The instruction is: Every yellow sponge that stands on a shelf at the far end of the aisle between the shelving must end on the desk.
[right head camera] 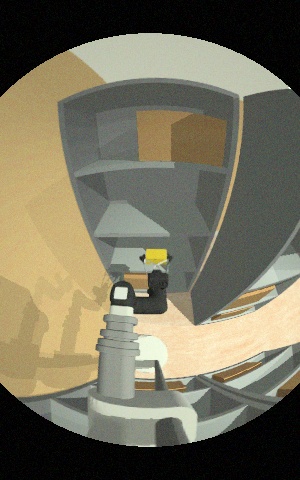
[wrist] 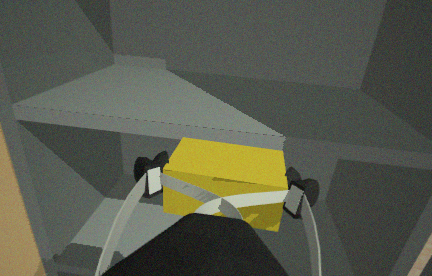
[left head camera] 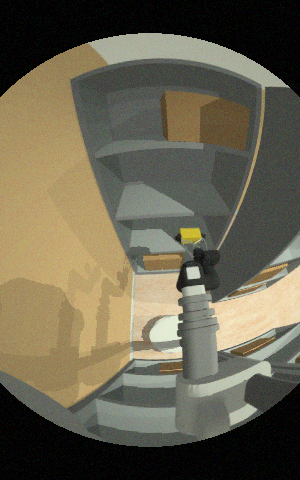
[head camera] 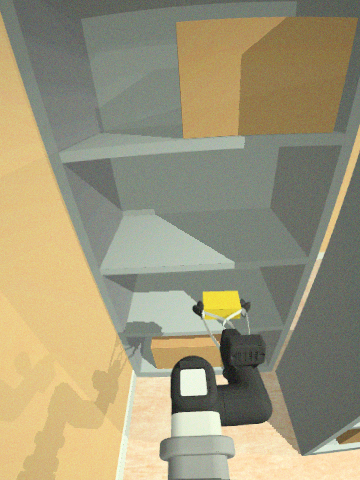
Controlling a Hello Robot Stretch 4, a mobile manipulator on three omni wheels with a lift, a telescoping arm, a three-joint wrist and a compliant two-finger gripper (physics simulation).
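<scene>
A yellow sponge is held between the two fingertips of my gripper. The gripper is shut on it, one black fingertip at each side. In the wrist view the sponge is slightly tilted, in front of the shelving and clear of the shelf board behind it. The shelf unit shows no other yellow sponge. The desk does not show in these views.
A large brown box stands on an upper shelf. Another box lies at the bottom of the unit. An orange wall stands at the left, a dark shelving side panel at the right.
</scene>
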